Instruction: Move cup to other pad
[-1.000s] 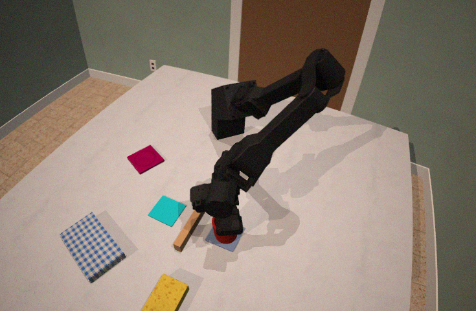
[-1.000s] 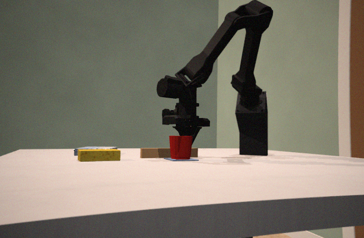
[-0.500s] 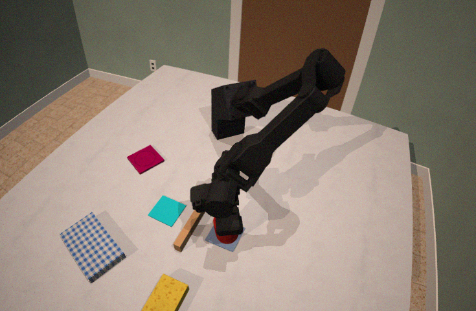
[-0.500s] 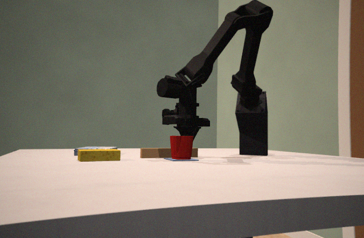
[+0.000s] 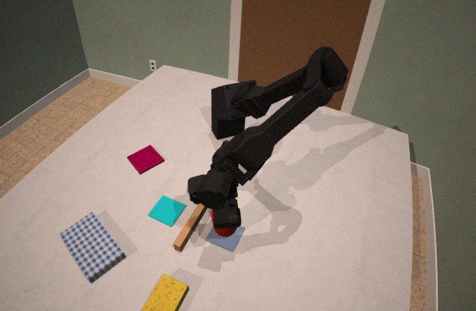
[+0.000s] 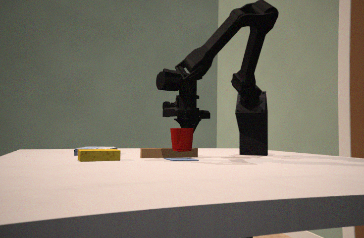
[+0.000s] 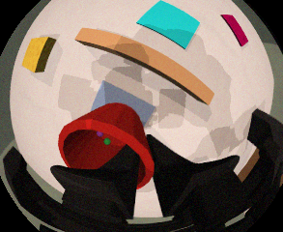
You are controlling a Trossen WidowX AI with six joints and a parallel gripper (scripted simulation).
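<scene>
The red cup is 5 cm below my hand, 2 cm to the left of it and 2 cm ahead of it. The rest, counted from my hand: wooden bar: 9 cm below, 7 cm to the right, 5 cm ahead.
</scene>
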